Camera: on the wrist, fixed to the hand. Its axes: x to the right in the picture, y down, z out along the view.
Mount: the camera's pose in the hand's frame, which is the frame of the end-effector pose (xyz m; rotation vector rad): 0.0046 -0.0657 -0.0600 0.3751 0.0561 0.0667
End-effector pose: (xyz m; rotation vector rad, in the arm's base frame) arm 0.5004 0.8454 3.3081 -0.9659 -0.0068 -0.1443
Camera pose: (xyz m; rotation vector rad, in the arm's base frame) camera 0.4932 0.7589 3.3281 -0.5866 0.0485 -0.1037
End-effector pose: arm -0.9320 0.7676 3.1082 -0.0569 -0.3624 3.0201
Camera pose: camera -0.9275 0.8456 3.0654 -0.1260 0.2169 3.0861
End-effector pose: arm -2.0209 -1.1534 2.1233 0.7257 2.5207 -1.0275
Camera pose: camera -2.0679 -1.1490 2.1988 0.9436 2.3542 -1.4955
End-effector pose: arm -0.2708 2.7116 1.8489 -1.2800 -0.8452 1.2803
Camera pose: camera -0.1990 2.7147 1.9015 -1.0441 -0.4954 1.3733
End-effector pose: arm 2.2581 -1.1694 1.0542 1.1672 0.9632 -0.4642
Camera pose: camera 2.1881 -1.1374 1.0093 1.5524 0.9048 -0.5769
